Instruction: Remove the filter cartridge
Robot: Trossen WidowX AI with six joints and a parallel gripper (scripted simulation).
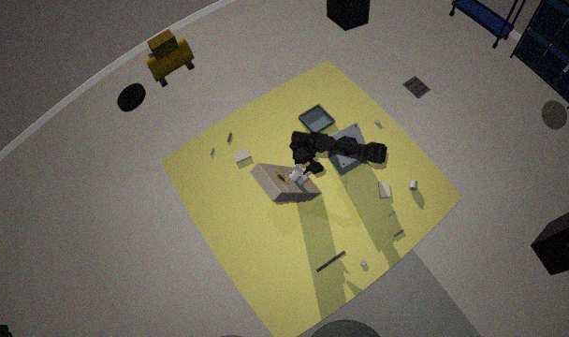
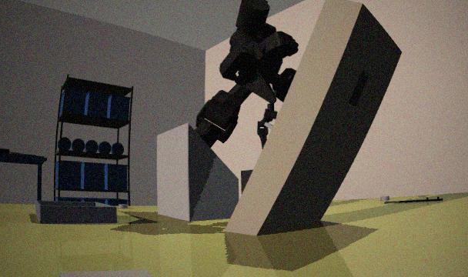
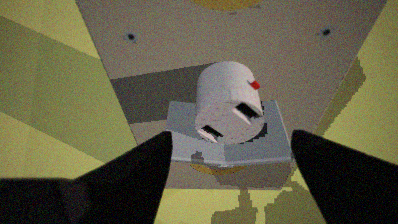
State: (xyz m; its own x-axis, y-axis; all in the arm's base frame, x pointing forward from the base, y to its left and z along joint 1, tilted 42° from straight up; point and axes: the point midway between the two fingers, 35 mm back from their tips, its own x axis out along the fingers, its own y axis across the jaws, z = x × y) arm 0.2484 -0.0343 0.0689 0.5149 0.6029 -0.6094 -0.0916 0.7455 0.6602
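Now: gripper tip 4 cm above the round filter cartridge and 2 cm short of it. The rest, counted from my gripper tip: tray: 31 cm to the right, 30 cm behind, 20 cm below; service panel: 7 cm ahead, 5 cm below, 1 cm to the left.
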